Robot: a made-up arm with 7 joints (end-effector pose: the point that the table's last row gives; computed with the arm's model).
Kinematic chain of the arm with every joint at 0, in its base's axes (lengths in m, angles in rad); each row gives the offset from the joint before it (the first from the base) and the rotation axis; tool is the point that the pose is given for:
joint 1: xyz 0 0 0.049 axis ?
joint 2: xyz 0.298 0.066 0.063 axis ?
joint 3: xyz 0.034 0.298 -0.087 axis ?
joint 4: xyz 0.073 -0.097 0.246 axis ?
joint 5: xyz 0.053 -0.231 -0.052 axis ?
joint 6: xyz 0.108 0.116 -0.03 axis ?
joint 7: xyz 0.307 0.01 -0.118 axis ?
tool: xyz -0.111 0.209 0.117
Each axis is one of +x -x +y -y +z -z.
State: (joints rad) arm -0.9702 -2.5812 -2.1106 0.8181 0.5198 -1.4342 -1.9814
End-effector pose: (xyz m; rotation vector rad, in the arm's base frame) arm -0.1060 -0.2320 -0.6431 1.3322 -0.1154 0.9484
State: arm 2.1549 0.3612 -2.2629 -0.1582 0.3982 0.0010 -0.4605
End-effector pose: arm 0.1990 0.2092 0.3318 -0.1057 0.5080 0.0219
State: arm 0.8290 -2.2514 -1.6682 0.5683 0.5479 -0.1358 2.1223
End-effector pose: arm 0.9788 -0.0436 0.1672 0.9742 2.0089 -1.0839
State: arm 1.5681 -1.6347 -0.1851 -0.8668 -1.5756 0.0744 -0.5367
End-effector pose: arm -0.3501 -0.1838 0.4889 -0.1553 -0.9028 -2.2962
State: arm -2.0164 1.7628 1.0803 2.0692 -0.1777 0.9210 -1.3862
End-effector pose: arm 0.1857 -0.0857 0.1568 -0.8885 1.6519 -1.0320
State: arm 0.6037 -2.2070 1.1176 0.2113 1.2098 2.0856 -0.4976
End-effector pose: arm 0.0568 -0.0984 0.4246 1.0429 -2.4871 -1.0598
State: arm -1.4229 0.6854 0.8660 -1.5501 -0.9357 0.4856 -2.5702
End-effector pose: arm 0.0892 -0.3729 -0.0200 -0.2094 -0.0648 1.5481
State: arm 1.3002 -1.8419 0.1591 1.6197 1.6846 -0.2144 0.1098
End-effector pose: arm 0.2568 0.0107 0.4134 -0.0240 0.4231 -0.2388
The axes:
joint 1: -y
joint 2: +z
joint 3: -y
joint 4: +z
joint 5: +y
joint 6: +x
joint 7: -z

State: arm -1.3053 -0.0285 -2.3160 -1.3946 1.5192 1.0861 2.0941
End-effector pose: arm 0.3016 0.1984 0.1121 1.3295 1.4242 0.0109
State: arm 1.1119 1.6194 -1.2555 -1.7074 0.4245 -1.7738 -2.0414
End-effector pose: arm 0.1095 0.2952 0.4867 -0.7651 1.8425 -0.3225
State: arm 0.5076 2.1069 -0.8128 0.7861 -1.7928 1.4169 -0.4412
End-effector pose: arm -0.0381 0.3420 0.2577 -1.7528 -1.3654 -1.8654
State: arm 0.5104 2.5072 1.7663 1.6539 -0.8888 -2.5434 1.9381
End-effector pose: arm 0.3404 -0.8967 0.2641 -2.7809 -1.0024 0.8112
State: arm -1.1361 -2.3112 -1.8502 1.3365 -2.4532 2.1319 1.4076
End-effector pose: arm -0.3844 -0.0747 0.1439 1.4176 -1.4992 -0.6838
